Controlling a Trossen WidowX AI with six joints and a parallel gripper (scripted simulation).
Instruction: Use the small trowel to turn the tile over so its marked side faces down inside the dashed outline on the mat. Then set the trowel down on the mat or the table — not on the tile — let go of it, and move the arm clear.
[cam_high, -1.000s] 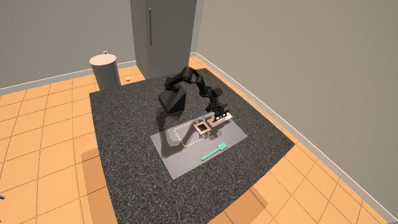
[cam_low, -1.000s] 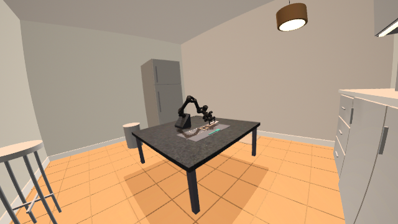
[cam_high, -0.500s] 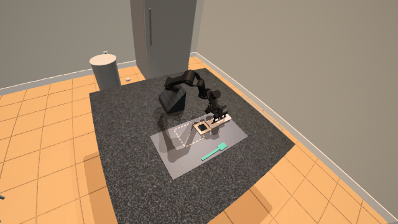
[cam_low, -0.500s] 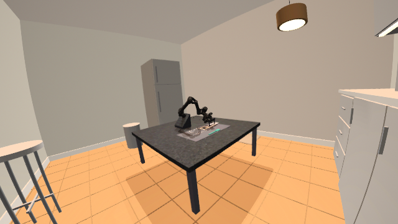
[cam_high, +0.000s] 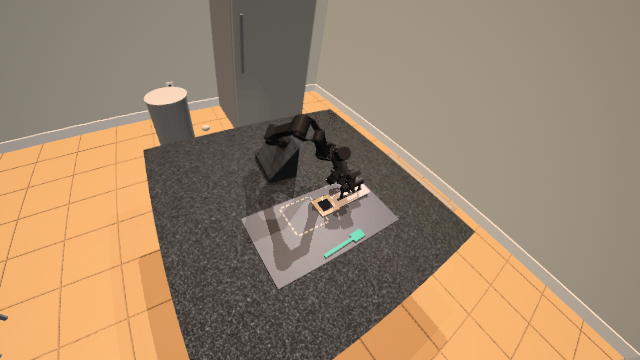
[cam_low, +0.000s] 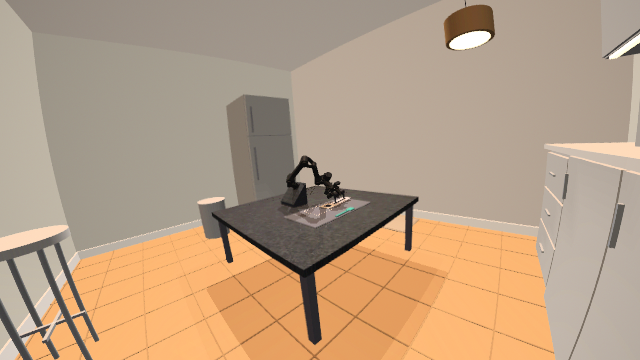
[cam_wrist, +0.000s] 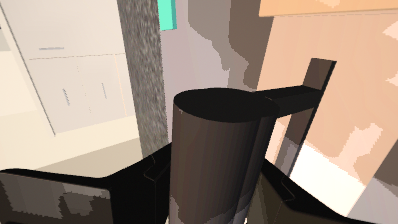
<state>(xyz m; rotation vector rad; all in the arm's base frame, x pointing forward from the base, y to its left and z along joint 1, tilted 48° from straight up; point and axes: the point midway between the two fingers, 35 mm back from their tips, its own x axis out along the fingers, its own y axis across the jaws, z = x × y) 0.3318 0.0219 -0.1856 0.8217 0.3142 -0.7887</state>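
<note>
My gripper tip is 170 mm to the left of the grey mat, 80 mm above it and 30 mm short of it. From my gripper tip the other things lie so: teal trowel: 170 mm ahead, 150 mm to the right, 50 mm below; then cream tile: 120 mm to the right, 50 mm below, 30 mm behind.
</note>
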